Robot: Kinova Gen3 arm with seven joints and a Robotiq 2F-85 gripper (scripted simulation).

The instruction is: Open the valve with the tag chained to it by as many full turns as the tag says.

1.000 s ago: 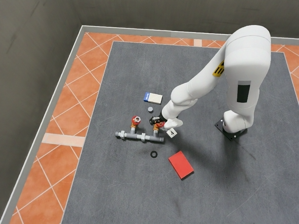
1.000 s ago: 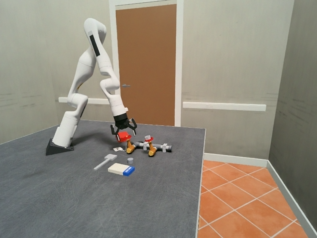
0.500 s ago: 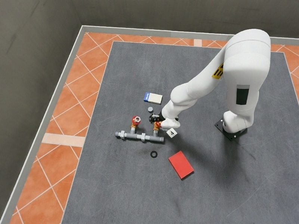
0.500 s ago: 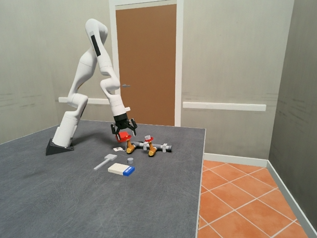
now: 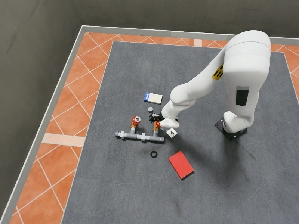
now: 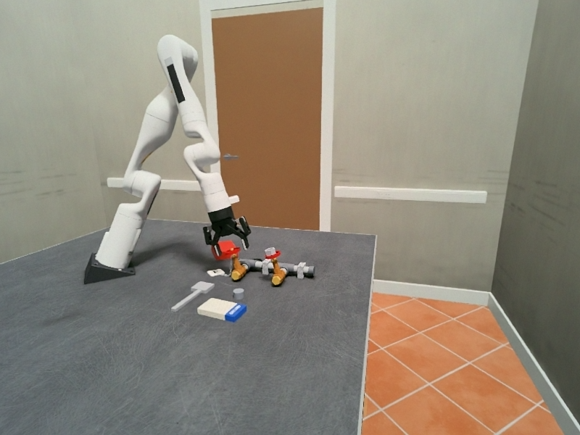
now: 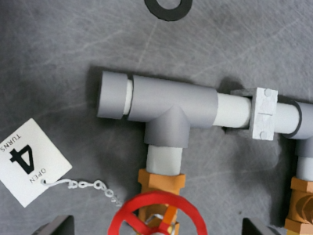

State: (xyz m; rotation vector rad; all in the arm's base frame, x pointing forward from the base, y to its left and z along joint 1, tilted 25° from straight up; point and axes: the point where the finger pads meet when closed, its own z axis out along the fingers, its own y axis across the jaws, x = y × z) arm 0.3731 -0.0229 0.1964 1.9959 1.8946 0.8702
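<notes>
The white tag lies 70 mm behind my hand, 20 mm to the left of it and 90 mm below it. The rest, counted from my hand: grey paddle 60 mm behind, 130 mm to the right, 90 mm below; blue box 50 mm ahead, 210 mm to the right, 80 mm below; red block 120 mm behind, 200 mm to the left, 80 mm below.
</notes>
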